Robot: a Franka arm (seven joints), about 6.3 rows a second.
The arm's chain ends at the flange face. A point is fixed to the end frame.
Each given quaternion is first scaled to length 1.
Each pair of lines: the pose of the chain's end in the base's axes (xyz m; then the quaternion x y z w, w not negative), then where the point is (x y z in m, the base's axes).
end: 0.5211 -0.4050 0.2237 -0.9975 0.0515 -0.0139 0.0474
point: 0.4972 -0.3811 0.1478
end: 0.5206 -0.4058 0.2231 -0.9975 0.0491 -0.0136 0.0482
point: 0.4966 -0.3819 0.1472
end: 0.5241 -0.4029 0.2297 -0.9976 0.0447 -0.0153 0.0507
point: 0.5002 -0.3788 0.1538
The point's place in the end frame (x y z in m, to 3 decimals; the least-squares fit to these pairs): -0.028 -0.014 0.077
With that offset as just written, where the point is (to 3 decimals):
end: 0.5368 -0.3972 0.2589 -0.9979 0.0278 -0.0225 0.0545
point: 0.513 -0.373 0.183
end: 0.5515 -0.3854 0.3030 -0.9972 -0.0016 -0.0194 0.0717
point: 0.526 -0.361 0.228
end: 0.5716 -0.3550 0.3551 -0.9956 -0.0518 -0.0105 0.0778
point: 0.543 -0.332 0.280
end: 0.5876 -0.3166 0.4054 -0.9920 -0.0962 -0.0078 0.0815
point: 0.557 -0.296 0.331
